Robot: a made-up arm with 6 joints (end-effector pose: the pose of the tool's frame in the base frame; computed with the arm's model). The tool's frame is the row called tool.
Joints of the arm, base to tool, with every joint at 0 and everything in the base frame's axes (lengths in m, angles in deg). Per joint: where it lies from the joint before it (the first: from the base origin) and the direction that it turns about. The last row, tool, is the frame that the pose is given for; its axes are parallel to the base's.
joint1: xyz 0 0 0.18 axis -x
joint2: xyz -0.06 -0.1 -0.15 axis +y
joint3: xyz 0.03 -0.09 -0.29 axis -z
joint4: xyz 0.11 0 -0.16 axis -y
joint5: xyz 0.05 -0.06 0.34 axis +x
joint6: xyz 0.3 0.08 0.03 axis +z
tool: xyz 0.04 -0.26 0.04
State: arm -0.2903 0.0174 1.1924 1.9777 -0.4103 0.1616
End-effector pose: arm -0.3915 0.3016 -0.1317 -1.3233 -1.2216 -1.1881
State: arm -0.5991 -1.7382 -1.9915 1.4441 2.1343 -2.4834
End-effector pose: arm 0.0918 -0.5360 0.1855 -0.3785 0.0527 0.4119
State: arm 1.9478 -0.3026 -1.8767 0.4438 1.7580 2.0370
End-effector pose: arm -0.0719 0.0605 -0.0862 1.8837 1.1469 1.2239
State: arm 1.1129 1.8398 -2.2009 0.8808 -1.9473 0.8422
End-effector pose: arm 0.1866 -0.1256 0.1815 -0.6379 0.5674 1.3235
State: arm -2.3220 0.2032 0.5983 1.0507 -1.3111 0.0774
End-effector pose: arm -0.1344 0.0681 0.0526 0.5944 0.6646 -0.6093
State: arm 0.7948 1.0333 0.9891 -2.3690 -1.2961 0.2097
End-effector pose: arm -0.9886 -0.8096 -0.1382 0.9538 2.5204 -0.3422
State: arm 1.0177 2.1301 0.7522 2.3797 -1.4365 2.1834
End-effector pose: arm -0.0800 0.1134 0.1603 1.6798 -2.2331 -0.3762
